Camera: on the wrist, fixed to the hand. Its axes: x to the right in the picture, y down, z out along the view.
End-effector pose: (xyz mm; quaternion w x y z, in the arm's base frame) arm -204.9 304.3 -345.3 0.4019 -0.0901 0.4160 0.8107
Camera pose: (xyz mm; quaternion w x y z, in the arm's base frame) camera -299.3 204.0 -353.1 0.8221 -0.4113 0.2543 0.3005
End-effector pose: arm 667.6 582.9 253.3 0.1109 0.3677 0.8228 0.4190
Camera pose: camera 663.5 566.1 390.2 0.3192 -0.3364 0.8481 0.2562
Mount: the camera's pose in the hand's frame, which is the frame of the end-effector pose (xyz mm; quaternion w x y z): 8.3 97.1 -97.7 0.7169 -0.0101 0.0666 -0.6940
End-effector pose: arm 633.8 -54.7 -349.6 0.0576 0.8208 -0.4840 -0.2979
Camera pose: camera 616.1 -131.5 -236.3 0.1249 -0.9435 -0.2295 0.2037
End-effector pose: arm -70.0 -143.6 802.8 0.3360 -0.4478 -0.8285 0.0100
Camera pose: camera 53.6 -107.0 852.1 0.2985 0.2499 -0.8824 -0.2642
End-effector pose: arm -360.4 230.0 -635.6 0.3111 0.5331 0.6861 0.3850
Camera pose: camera -396.4 232.0 -502.4 0.4499 -0.1228 0.8786 0.1025
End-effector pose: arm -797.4 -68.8 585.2 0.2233 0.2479 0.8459 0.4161
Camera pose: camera -838.2 -70.2 717.0 0.3950 -0.4393 0.7891 0.1684
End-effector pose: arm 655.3 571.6 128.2 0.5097 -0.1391 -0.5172 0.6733
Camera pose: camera 668.8 638.0 8.0 0.8657 0.2092 -0.4402 0.1145
